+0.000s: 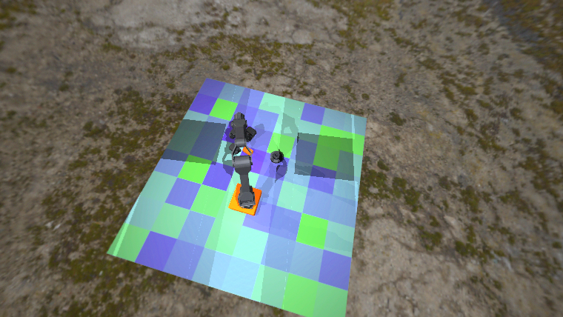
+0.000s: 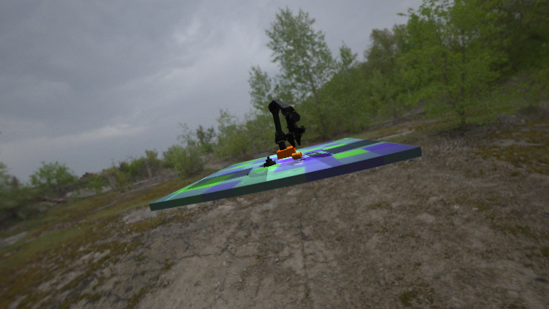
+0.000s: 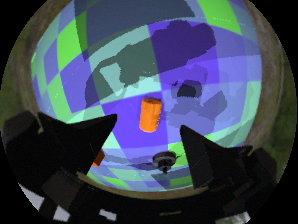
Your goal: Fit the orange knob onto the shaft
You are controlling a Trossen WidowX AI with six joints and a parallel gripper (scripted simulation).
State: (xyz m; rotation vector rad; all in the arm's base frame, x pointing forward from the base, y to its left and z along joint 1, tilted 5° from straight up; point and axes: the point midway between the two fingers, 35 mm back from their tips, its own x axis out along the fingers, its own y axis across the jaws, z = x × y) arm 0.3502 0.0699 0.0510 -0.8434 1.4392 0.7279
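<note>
Now: gripper tip 1 cm past the orange knob, 1 cm to the left of it and 6 cm above it. Also, from my gripper tip: round pedestal 3 cm behind, 21 cm to the right, 5 cm below.
</note>
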